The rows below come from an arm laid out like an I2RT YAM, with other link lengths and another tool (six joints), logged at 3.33 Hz.
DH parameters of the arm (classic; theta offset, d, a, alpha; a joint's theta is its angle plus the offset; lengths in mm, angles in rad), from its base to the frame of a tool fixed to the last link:
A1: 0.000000 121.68 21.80 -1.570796
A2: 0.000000 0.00 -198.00 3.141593
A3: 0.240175 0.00 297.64 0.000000
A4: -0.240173 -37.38 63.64 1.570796
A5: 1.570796 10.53 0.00 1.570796
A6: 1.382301 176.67 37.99 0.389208
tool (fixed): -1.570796 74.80 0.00 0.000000
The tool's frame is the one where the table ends.
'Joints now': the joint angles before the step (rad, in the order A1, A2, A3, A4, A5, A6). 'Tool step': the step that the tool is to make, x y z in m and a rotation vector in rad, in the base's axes. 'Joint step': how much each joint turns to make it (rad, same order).
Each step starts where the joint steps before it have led.
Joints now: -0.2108 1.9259 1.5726 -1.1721 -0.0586 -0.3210
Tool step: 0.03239 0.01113 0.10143 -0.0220 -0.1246 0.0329
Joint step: 0.0432 -0.0199 0.3170 -0.2098 -0.0007 0.0103
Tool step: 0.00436 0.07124 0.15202 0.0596 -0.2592 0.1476
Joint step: 0.1220 -0.0384 0.4812 -0.2682 -0.0904 0.0003
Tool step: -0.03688 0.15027 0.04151 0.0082 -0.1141 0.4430
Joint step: 0.3769 -0.0413 0.0857 -0.0240 -0.0233 -0.0636
